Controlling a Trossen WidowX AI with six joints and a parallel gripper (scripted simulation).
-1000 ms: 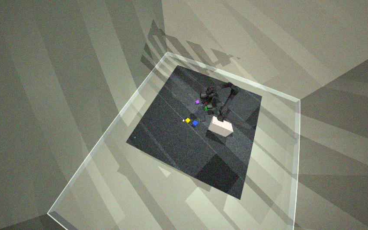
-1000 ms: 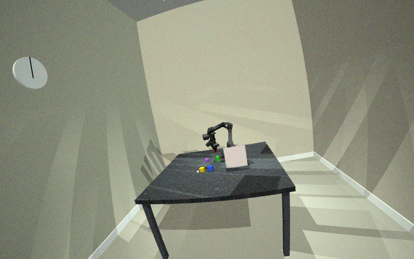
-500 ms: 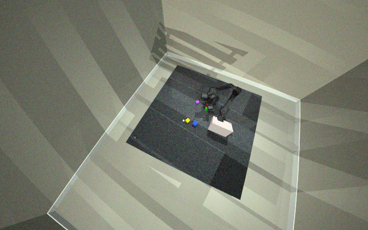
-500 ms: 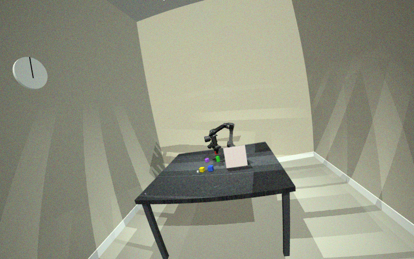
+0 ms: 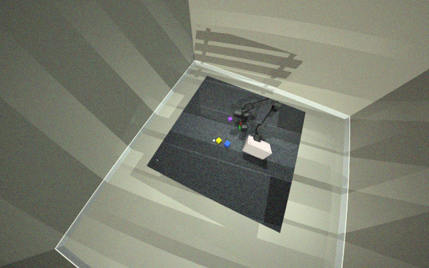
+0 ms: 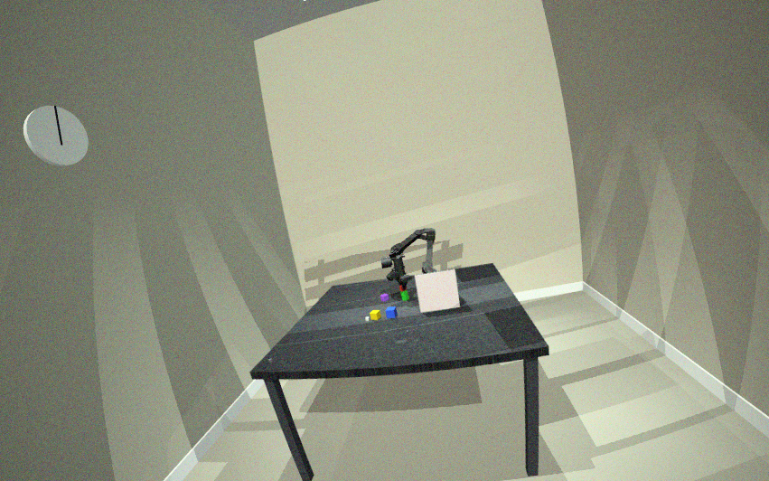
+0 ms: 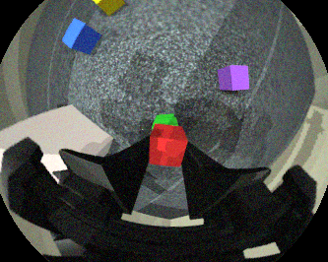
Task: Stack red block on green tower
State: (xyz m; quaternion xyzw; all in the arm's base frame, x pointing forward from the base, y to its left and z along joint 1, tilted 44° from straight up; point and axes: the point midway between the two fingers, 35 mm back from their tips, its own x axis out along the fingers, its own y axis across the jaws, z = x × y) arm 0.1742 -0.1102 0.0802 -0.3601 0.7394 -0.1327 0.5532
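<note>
Right now the red block is 10 mm above my gripper tip. The rest, counted from my gripper tip: blue block 80 mm ahead, 230 mm to the left, 50 mm below; purple block 130 mm ahead, 60 mm to the right, 50 mm below; yellow block 170 mm ahead, 220 mm to the left, 50 mm below.
</note>
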